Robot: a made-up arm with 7 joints.
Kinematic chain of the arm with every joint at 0, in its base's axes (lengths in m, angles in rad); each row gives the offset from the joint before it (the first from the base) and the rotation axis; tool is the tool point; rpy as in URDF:
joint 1: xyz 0.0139 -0.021 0.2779 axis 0 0.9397 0.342
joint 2: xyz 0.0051 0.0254 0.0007 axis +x
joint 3: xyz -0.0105 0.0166 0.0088 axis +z
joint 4: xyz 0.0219 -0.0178 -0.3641 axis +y
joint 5: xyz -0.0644 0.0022 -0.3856 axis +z
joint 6: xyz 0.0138 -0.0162 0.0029 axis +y
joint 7: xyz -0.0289 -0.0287 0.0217 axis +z
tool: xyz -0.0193 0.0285 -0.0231 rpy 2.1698 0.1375 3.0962
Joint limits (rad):
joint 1: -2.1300..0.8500
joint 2: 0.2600..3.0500
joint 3: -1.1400..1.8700
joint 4: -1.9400..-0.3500
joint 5: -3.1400..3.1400
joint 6: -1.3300..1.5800
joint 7: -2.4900..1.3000
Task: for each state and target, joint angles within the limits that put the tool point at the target. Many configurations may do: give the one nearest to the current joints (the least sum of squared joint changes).
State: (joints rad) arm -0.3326 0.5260 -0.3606 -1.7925 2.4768 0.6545 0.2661
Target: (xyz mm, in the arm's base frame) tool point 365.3 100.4 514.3
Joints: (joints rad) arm -0.9747 0.9641 0.0843 -1.9400 2.5120 0.6481 0.5491
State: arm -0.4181 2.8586 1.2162 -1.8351 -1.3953 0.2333 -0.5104
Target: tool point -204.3 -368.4 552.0
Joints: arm -0.5856 3.0500 1.4910 -1.9400 -1.3992 0.0902 -0.4983
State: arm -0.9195 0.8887 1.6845 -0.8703 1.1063 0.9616 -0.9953
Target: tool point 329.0 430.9 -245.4
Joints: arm -0.4524 0.4916 1.7862 -0.3500 0.9921 0.0515 -0.8281
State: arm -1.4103 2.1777 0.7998 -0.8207 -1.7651 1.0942 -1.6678
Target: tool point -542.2 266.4 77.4
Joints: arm -2.1300 2.5811 1.4756 -1.3558 -1.8073 1.0972 -1.5941
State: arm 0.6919 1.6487 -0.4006 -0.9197 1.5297 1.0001 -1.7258
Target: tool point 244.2 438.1 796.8
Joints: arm 0.0098 2.4918 -0.1870 -0.6826 1.5604 0.9995 -1.6778
